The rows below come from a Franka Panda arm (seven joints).
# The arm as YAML. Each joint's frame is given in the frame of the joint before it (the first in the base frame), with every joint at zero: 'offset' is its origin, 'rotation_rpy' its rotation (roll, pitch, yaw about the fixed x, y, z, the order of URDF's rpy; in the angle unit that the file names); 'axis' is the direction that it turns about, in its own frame. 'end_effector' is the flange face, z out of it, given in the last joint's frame.
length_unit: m
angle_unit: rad
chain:
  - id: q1
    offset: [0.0, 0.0, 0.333]
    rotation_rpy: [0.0, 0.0, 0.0]
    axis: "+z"
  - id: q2
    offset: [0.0, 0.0, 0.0]
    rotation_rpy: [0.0, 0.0, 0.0]
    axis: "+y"
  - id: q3
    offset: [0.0, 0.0, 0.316]
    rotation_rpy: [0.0, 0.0, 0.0]
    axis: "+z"
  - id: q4
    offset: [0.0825, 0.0, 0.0]
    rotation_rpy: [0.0, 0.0, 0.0]
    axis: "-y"
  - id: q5
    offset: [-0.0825, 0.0, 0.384]
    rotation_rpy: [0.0, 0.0, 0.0]
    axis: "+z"
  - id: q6
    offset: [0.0, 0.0, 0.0]
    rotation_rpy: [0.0, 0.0, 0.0]
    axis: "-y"
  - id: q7
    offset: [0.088, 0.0, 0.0]
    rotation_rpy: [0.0, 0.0, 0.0]
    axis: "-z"
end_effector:
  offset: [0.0, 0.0, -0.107]
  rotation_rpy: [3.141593, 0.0, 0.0]
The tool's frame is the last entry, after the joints.
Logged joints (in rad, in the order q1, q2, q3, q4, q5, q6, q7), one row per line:
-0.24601, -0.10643, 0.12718, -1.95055, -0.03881, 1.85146, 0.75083
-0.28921, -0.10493, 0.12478, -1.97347, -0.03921, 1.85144, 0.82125
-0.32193, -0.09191, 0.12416, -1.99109, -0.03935, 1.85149, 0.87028
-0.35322, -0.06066, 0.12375, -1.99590, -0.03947, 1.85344, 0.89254
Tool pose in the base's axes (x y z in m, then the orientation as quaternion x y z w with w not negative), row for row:
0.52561, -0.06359, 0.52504, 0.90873, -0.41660, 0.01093, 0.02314
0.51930, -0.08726, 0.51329, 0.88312, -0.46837, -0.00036, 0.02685
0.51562, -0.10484, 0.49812, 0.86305, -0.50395, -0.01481, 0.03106
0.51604, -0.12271, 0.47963, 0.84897, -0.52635, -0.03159, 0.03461
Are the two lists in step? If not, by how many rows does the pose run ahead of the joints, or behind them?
They are in step.
